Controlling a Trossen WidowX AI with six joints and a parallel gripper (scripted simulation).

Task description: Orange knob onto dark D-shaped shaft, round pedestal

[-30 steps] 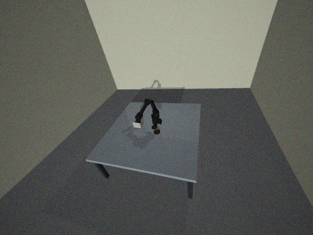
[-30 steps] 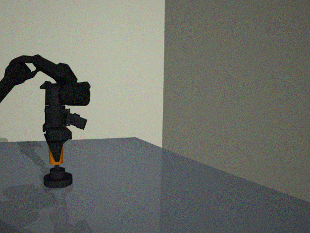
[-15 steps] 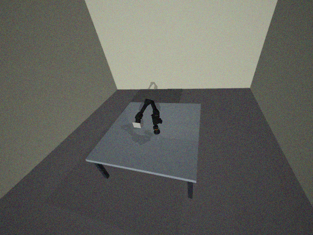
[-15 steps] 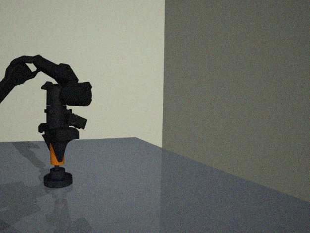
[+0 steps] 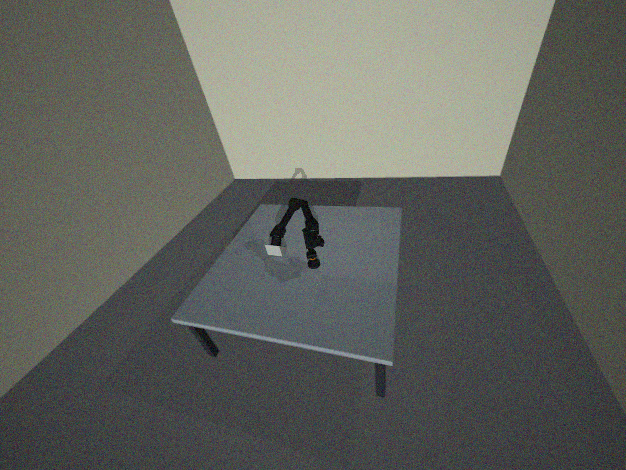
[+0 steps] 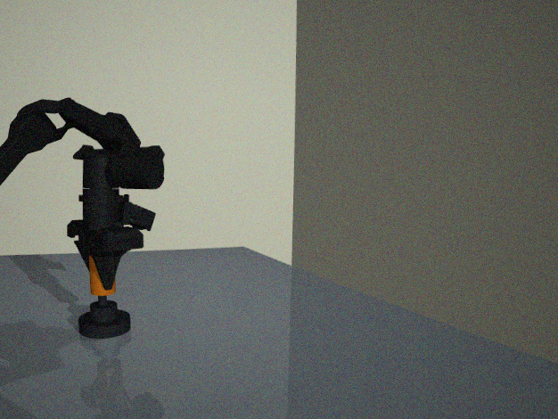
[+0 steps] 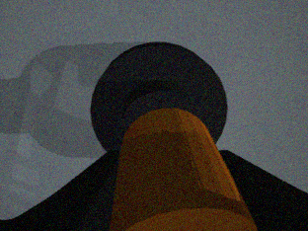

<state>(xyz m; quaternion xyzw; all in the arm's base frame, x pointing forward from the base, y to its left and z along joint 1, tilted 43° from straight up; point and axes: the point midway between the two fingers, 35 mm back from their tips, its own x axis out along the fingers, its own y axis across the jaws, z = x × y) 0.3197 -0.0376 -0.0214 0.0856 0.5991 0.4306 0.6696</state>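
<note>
Now: the orange knob 2 cm above my gripper tip. From my gripper tip the other things lie so: dark round pedestal: 4 cm below.
</note>
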